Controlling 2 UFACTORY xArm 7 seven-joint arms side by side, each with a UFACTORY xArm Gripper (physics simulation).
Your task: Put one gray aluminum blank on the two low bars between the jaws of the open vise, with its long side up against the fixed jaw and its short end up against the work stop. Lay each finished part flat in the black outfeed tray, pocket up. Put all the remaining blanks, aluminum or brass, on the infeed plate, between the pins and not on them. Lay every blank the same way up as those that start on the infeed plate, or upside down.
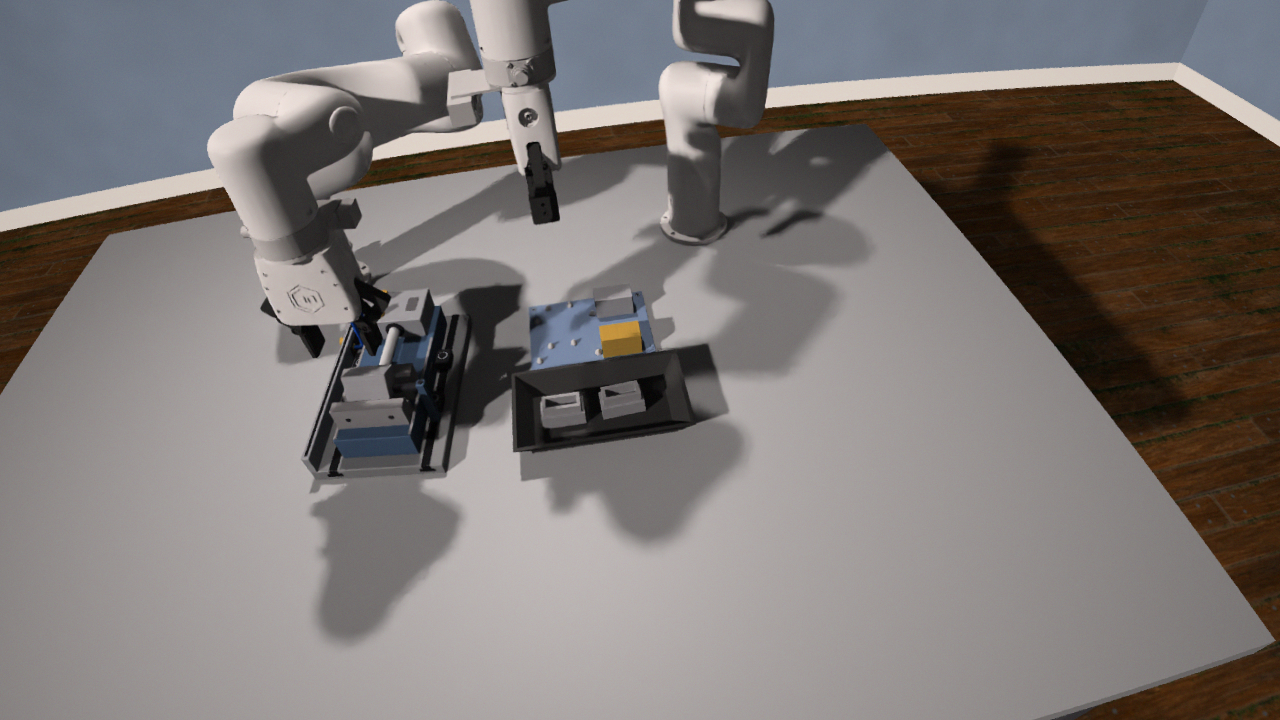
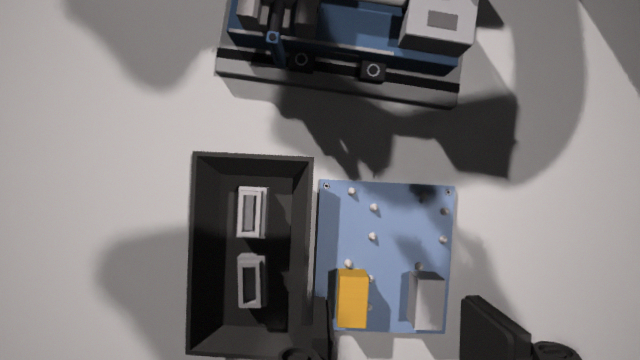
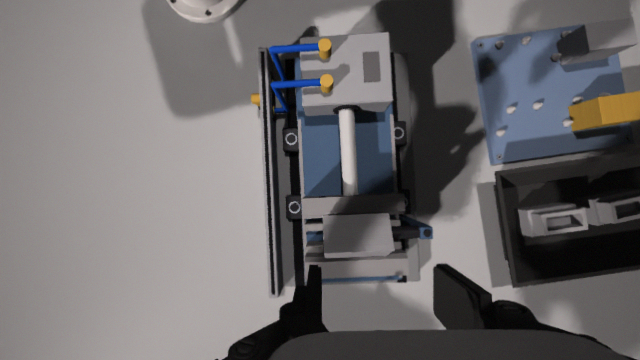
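Seen in the pictures: left gripper, fingertip midpoint: [image 1: 544, 207] [image 2: 395, 329]; right gripper, fingertip midpoint: [image 1: 347, 348] [image 3: 377, 288]; left arm's base, origin of the base link: [image 1: 693, 225].
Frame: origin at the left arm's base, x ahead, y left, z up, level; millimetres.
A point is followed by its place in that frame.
A gray aluminum blank [image 1: 368, 383] @[x 382, y -539, z 116 mm] [image 3: 358, 235] @[x 364, y -542, z 121 mm] lies in the open vise, its long side at the fixed jaw [image 3: 362, 266] and its short end at the work stop [image 3: 407, 232] @[x 376, y -493, z 96 mm]; its underside is hidden. My right gripper [image 1: 341, 342] @[x 383, y -543, z 182 mm] [image 3: 377, 288] @[x 383, y -543, z 182 mm] is open and empty above the vise, clear of the blank. My left gripper [image 1: 544, 210] @[x 301, y -271, z 281 mm] [image 2: 395, 329] @[x 301, y -271, z 281 mm] is open and empty, high behind the infeed plate [image 1: 559, 329] @[x 230, y -282, z 8 mm] [image 2: 405, 210] @[x 225, y -295, z 8 mm]. On the plate lie a brass blank [image 1: 621, 338] @[x 310, y -193, z 43 mm] [image 2: 352, 300] @[x 295, y -195, z 44 mm] and a gray aluminum blank [image 1: 613, 304] @[x 221, y -190, z 33 mm] [image 2: 431, 302] @[x 203, y -192, z 44 mm]. Two finished parts [image 2: 242, 212] @[x 421, y -297, z 47 mm] [image 2: 242, 280] @[x 421, y -219, z 47 mm] lie pocket up in the black outfeed tray [image 2: 206, 250] @[x 469, y -248, z 26 mm].
The vise's gray cylinder housing [image 3: 345, 95] @[x 233, y -525, z 96 mm] carries blue hoses [image 3: 300, 83] @[x 218, y -566, z 110 mm] with yellow fittings. A raised rail [image 3: 270, 175] @[x 292, y -624, z 50 mm] runs along the vise's outer side. The tray [image 1: 528, 420] @[x 415, y -345, z 22 mm] stands directly in front of the plate, with pins [image 2: 374, 207] @[x 266, y -300, z 16 mm] rising from the plate.
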